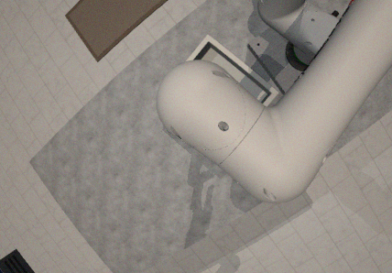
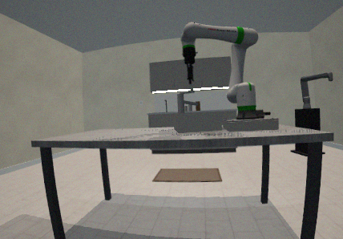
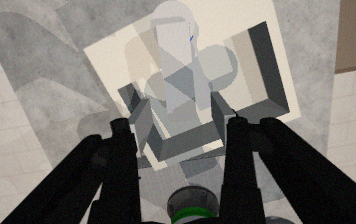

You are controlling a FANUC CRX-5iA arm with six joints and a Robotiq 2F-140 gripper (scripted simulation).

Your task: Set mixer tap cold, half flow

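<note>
My hand is 30 mm short of the grey tap lever, 10 mm to the left of it and 50 mm above it. The rest, counted from my hand: sink basin (40 mm behind, 30 mm to the right, 280 mm below); mixer tap (50 mm ahead, 20 mm to the right, 90 mm below).
</note>
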